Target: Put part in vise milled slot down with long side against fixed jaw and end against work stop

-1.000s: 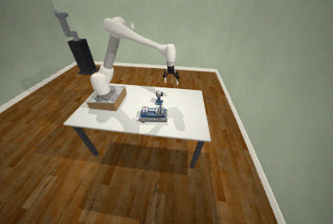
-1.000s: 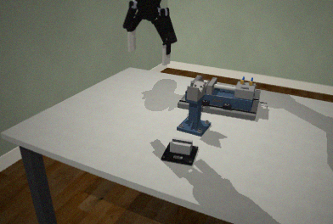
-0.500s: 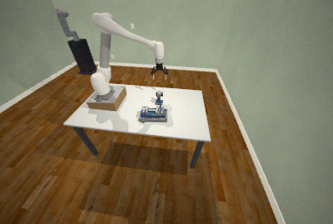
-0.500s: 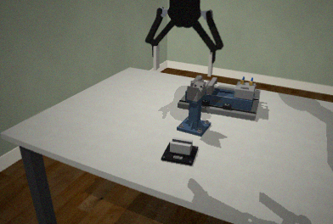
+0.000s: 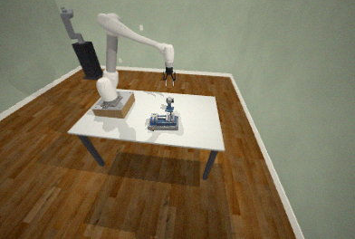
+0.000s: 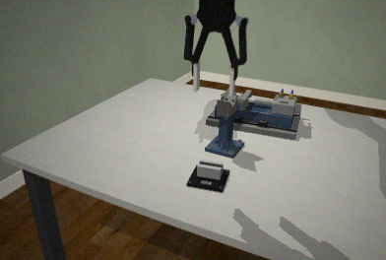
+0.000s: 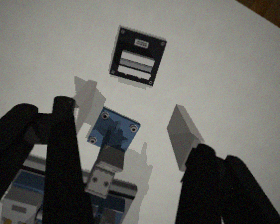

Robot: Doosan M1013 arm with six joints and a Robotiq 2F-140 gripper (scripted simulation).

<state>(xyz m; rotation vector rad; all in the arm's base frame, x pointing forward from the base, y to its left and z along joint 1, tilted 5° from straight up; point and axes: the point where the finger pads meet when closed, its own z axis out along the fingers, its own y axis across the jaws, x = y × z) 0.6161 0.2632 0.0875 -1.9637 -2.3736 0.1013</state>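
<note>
Right now the part is 230 mm below my hand. The rest, counted from my hand: black infeed plate: 10 mm to the left, 260 mm below; then blue foot: 30 mm ahead, 160 mm to the right, 250 mm below; then blue v-block stand: 30 mm ahead, 160 mm to the right, 200 mm below.
</note>
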